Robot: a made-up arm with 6 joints. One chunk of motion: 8 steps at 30 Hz.
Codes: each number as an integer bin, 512 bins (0 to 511) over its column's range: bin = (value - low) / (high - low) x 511, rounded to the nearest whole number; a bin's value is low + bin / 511 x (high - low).
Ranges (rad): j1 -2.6..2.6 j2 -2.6..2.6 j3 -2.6..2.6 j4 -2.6..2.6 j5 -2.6..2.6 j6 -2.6..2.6
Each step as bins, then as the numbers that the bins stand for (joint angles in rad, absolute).
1 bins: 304 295 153 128 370 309
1 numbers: 0.4935 0.4020 -1.0431 -1.2975 1.1652 0.5444
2 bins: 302 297 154 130 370 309
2 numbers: 0.4732 0.4223 -1.0329 -1.2771 1.1652 0.5444
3 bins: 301 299 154 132 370 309
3 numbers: 0.4630 0.4427 -1.0329 -1.2568 1.1652 0.5444
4 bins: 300 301 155 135 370 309
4 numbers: 0.4528 0.4630 -1.0227 -1.2262 1.1652 0.5444
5 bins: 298 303 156 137 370 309
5 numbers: 0.4325 0.4834 -1.0125 -1.2059 1.1652 0.5444
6 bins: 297 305 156 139 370 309
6 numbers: 0.4223 0.5037 -1.0125 -1.1855 1.1652 0.5444
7 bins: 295 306 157 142 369 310
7 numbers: 0.4020 0.5139 -1.0023 -1.1550 1.1550 0.5546
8 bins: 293 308 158 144 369 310
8 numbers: 0.3816 0.5342 -0.9922 -1.1346 1.1550 0.5546
